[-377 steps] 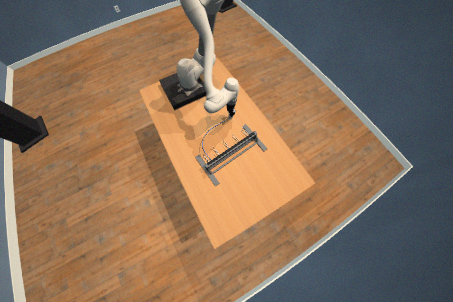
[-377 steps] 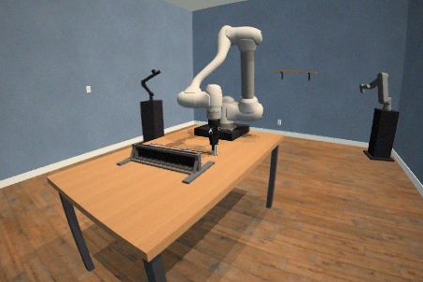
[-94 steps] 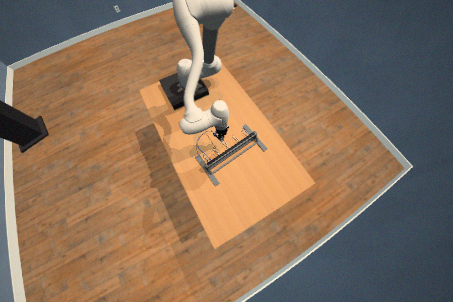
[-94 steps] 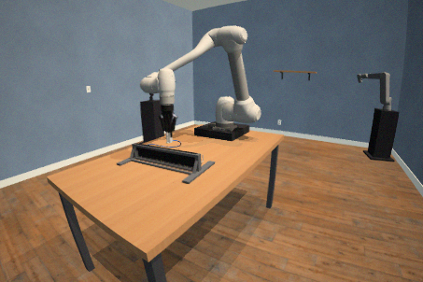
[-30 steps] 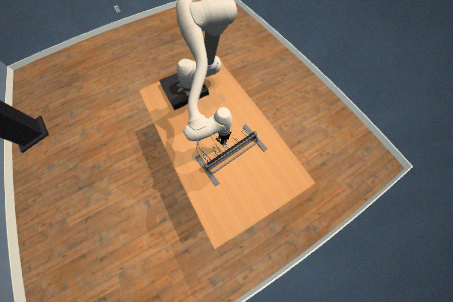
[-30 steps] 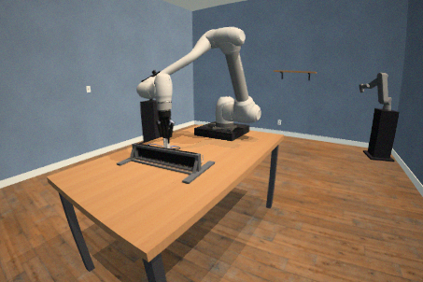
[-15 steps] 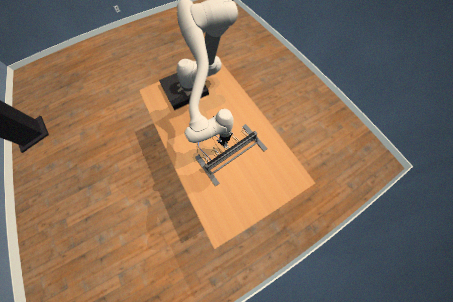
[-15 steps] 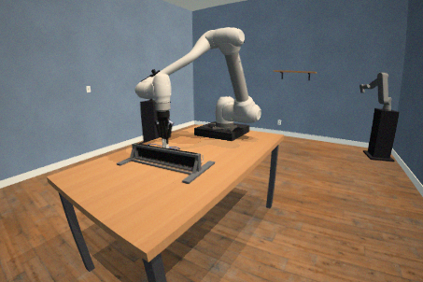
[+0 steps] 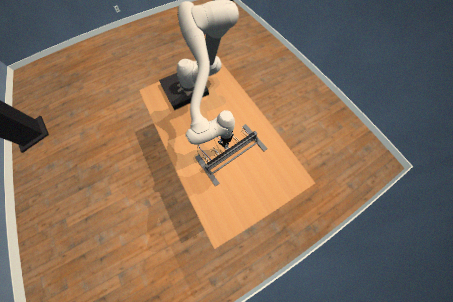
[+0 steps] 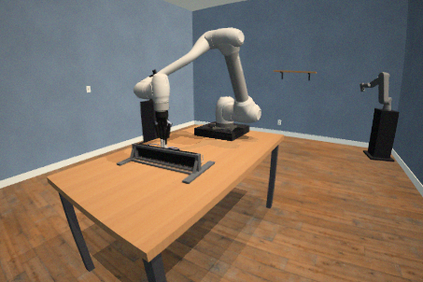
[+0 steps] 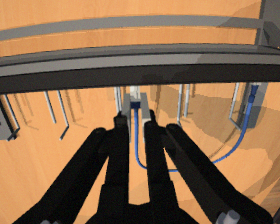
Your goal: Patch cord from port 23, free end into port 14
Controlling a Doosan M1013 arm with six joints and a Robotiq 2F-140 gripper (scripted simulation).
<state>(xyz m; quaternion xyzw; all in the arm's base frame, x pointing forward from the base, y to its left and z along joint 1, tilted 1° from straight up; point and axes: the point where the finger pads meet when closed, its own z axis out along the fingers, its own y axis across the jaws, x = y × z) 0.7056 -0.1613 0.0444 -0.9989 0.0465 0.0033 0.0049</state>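
The free end of patch cord is 1 cm ahead of my hand and 3 cm below it.
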